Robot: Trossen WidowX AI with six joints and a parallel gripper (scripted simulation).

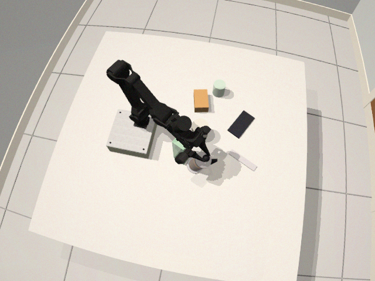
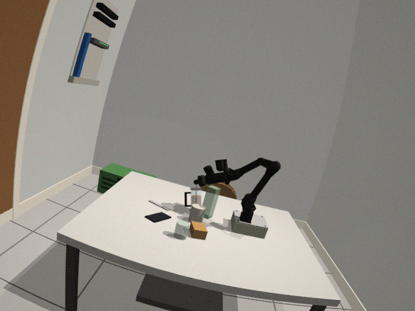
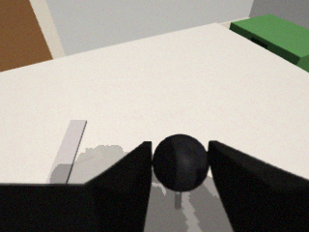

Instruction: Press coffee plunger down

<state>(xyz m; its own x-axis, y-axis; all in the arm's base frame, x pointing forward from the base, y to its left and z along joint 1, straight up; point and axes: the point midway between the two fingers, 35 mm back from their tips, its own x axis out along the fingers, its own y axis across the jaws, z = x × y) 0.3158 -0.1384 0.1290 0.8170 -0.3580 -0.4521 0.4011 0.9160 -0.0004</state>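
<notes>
Right now the glass coffee press is 90 mm below my gripper tip, 20 mm to the left of it and 10 mm behind it. Also, from my gripper tip: pale green box (120 mm behind, 90 mm below, 50 mm to the left).
</notes>
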